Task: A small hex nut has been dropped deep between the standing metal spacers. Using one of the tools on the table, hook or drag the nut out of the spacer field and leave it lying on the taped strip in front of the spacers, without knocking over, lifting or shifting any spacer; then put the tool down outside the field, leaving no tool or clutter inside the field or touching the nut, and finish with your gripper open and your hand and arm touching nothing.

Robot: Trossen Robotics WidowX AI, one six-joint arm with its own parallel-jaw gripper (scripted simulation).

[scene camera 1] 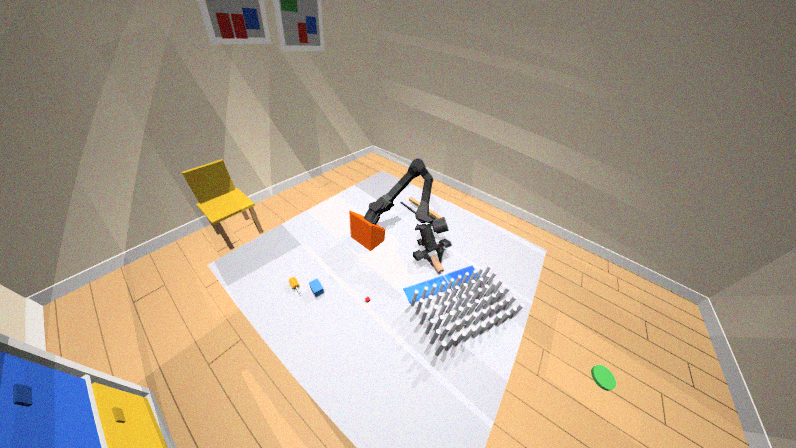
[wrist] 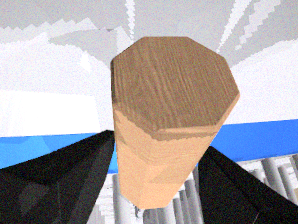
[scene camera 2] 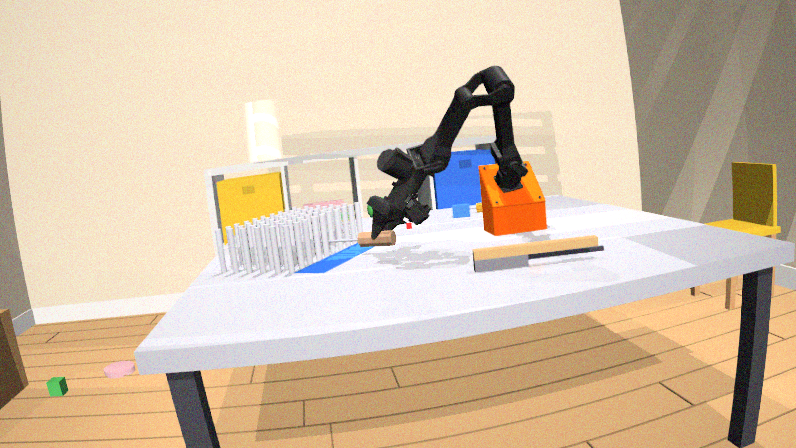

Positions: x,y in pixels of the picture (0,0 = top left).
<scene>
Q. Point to a blue taped strip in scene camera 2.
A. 342,256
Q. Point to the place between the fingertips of my gripper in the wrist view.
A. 157,147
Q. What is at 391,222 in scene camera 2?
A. My gripper.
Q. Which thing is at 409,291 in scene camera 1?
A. A blue taped strip.
</scene>
